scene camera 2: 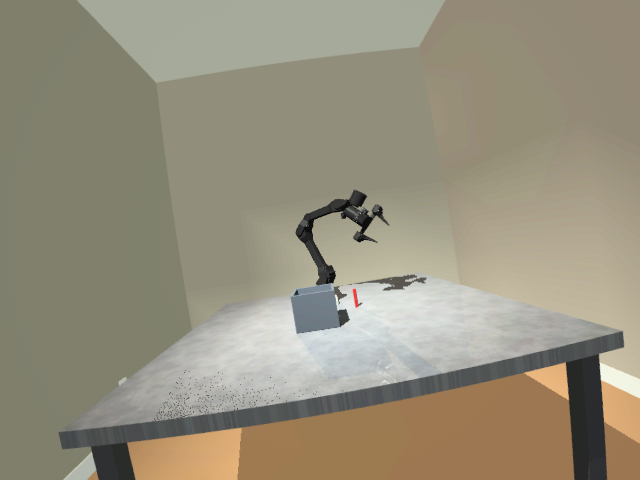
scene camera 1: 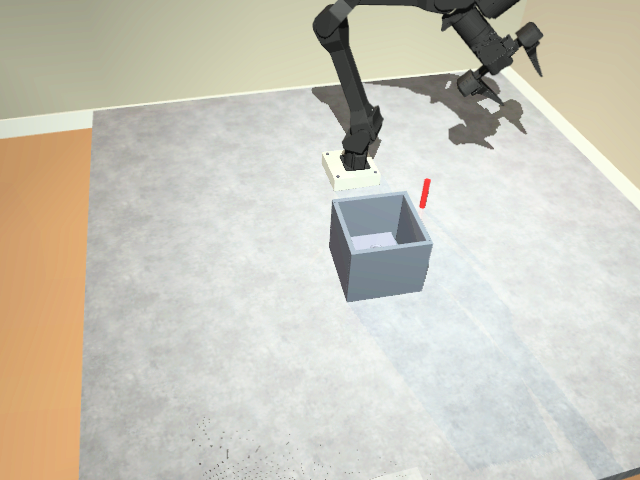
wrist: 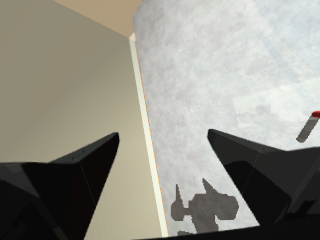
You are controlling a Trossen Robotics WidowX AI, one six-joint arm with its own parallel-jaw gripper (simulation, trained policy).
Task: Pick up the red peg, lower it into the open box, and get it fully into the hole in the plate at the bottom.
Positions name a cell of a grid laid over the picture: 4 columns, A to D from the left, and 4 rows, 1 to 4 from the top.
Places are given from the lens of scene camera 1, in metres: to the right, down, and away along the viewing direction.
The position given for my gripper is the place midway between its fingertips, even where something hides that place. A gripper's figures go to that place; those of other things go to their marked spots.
my gripper (scene camera 1: D1): 0.42, -0.31, 1.15
grey box (scene camera 1: C3): 0.09, 0.07, 1.08
